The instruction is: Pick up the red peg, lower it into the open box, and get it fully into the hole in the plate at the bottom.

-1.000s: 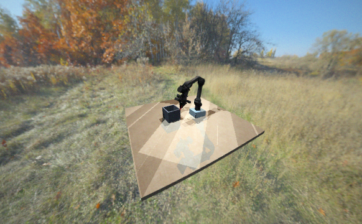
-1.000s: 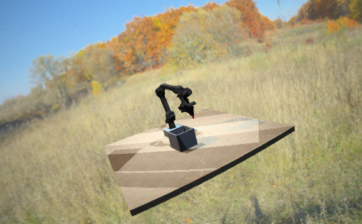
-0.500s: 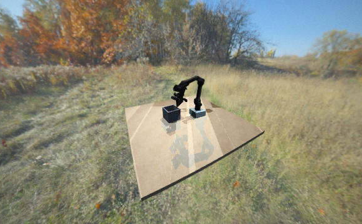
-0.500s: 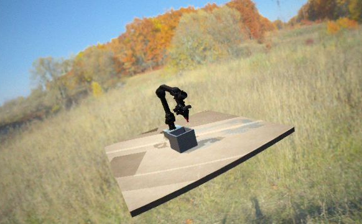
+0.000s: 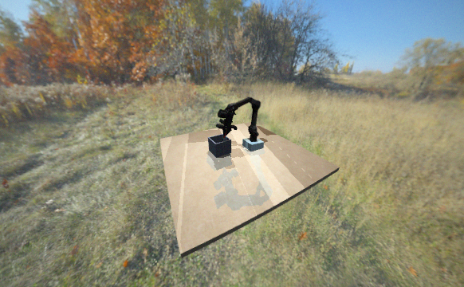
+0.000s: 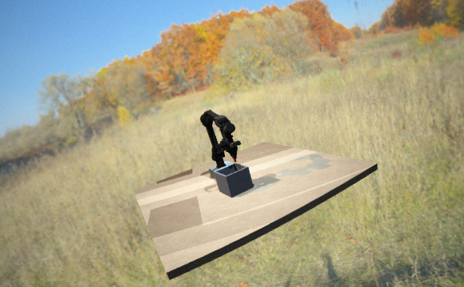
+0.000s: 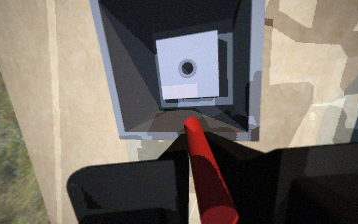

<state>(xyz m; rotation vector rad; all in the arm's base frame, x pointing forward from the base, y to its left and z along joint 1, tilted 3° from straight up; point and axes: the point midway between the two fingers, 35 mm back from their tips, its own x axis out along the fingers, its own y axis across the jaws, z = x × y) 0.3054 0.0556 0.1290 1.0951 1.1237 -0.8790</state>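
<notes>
My gripper tip is 13 cm above the pale plate, 5 cm to the left of it and 4 cm short of it. Round my gripper tip: red peg 2 cm above, 1 cm behind.
</notes>
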